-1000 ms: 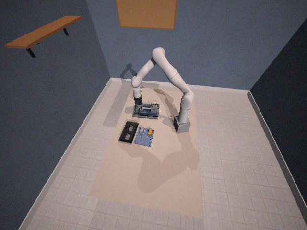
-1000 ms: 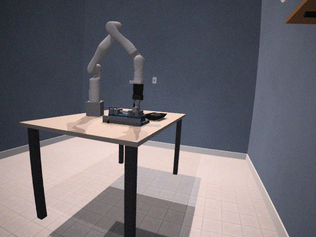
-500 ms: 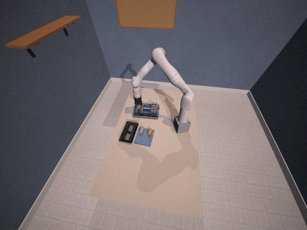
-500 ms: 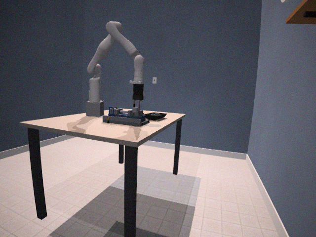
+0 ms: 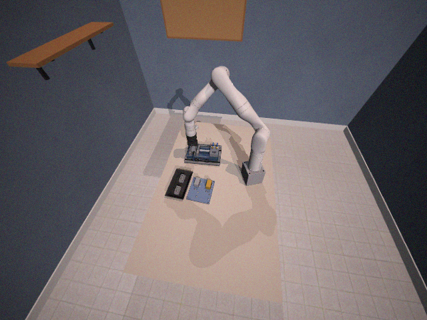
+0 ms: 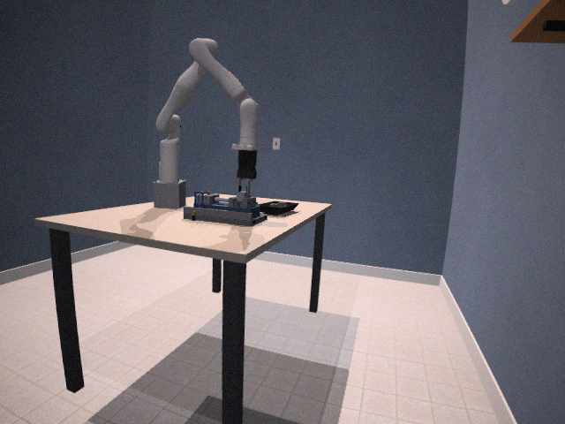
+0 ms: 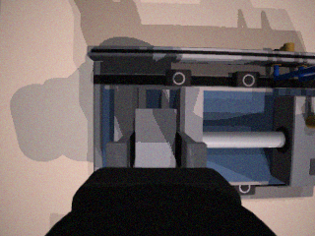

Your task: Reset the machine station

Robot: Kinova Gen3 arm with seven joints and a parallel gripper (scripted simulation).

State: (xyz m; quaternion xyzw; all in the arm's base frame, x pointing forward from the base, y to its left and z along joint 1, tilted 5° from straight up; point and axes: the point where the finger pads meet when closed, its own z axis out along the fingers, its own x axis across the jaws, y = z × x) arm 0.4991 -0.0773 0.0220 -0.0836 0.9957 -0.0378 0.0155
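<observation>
The vise lies 70 mm behind my hand, 10 mm to the right of it and 90 mm below it. Also, from my hand: yellow brass blank: 200 mm behind, 260 mm to the left, 100 mm below.
</observation>
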